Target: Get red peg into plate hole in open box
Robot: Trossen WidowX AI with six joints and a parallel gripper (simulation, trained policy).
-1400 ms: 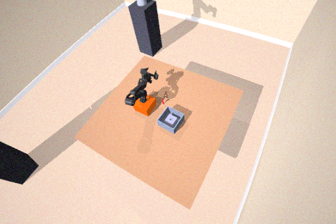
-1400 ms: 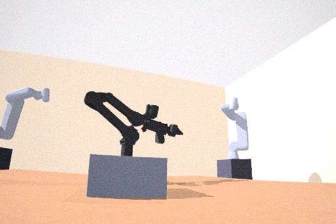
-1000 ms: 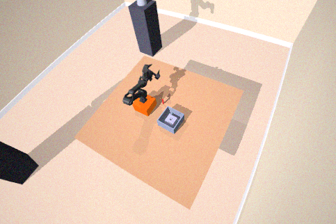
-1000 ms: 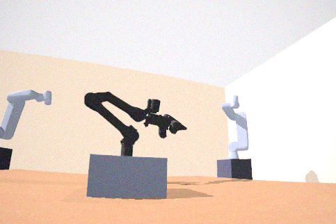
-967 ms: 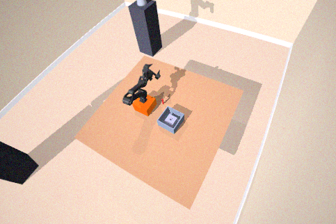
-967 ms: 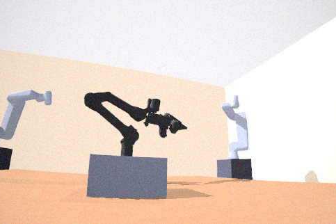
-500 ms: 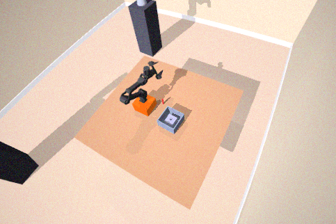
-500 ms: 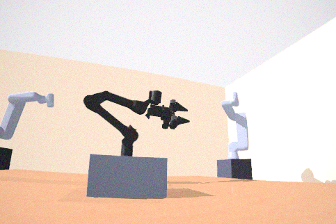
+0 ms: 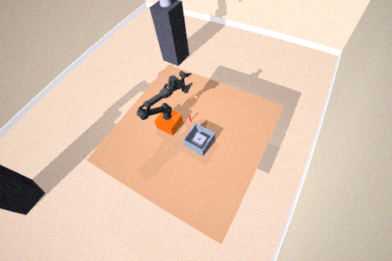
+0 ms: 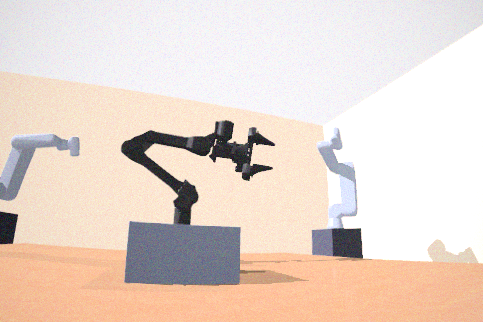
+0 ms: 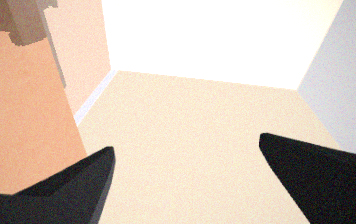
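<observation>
My gripper tip is now 50 mm short of the red peg, 170 mm to the left of it and 320 mm above it. Also, from my gripper tip: grey box: 240 mm ahead, 320 mm to the right, 330 mm below.
</observation>
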